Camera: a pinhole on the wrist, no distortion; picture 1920 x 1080 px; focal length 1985.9 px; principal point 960.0 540.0 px. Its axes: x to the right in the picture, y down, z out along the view. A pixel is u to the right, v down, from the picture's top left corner.
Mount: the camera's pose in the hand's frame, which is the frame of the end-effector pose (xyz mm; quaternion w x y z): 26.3 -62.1 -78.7 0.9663 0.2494 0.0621 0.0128
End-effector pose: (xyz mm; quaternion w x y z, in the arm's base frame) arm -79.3 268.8 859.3 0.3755 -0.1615 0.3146 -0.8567
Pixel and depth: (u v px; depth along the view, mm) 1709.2 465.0 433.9
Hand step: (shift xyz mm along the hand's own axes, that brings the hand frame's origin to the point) 243.4 -275.8 271.3
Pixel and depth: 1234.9 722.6 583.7
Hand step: 180.6 -291.0 444.7
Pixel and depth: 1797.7 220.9 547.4
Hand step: 324.0 -389.2 327.6
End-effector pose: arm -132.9 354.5 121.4 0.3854 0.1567 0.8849 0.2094
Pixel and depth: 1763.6 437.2 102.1
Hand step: 80.2 -113.5 2.7
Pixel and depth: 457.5 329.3 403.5
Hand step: -24.2 -299.1 262.4
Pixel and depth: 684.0 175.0 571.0
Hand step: 19.1 -432.7 375.1
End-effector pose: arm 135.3 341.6 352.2 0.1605 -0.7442 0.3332 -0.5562
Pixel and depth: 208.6 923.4 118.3
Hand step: -3.0 -101.4 40.1
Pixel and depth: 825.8 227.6 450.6
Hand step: 52.6 -342.3 281.5
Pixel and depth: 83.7 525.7 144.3
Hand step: -18.6 -135.9 53.3
